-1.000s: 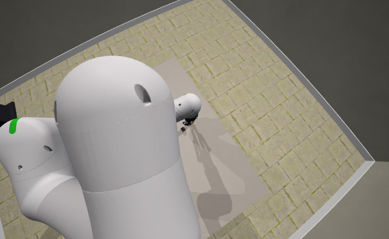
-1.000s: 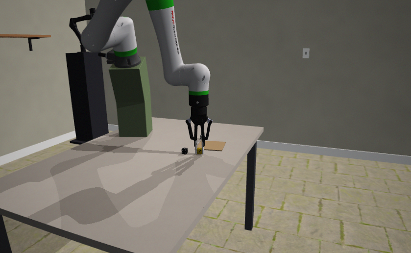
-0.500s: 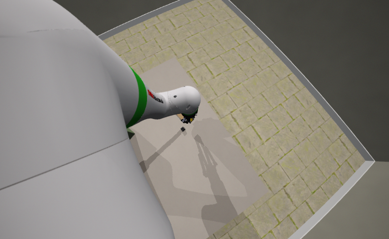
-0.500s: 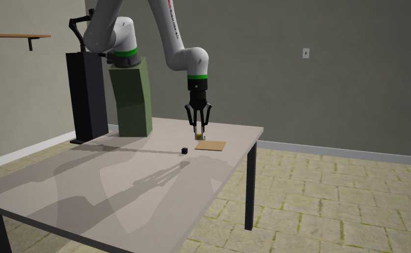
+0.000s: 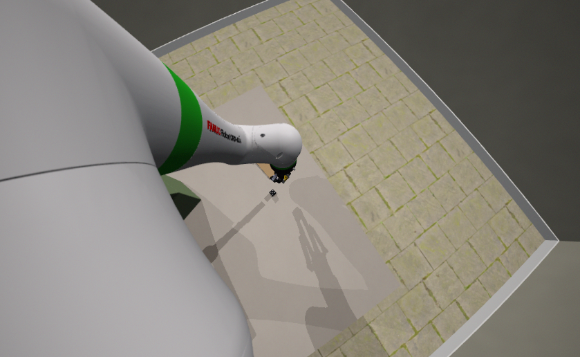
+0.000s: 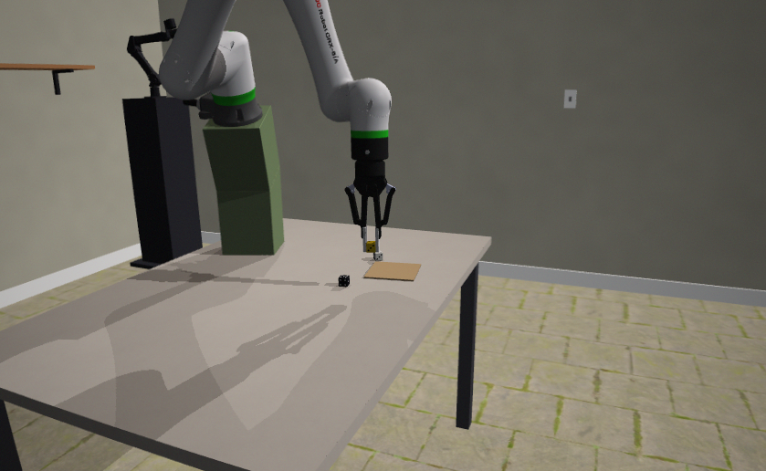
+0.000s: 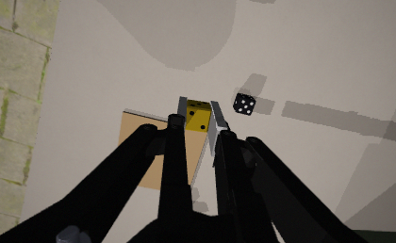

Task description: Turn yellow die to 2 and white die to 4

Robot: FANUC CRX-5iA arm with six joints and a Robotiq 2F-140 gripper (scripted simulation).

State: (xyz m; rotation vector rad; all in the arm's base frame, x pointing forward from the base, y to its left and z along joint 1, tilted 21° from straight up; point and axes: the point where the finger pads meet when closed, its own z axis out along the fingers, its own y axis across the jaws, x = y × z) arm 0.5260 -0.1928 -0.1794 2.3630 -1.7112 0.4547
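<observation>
Right now the tan mat is 1 cm ahead of my hand, 14 cm to the left of it and 13 cm below it. Also, from my hand: white die: 8 cm behind, 23 cm to the left, 12 cm below; then black die: 8 cm behind, 1 cm to the right, 12 cm below; then yellow die: 2 cm below.
</observation>
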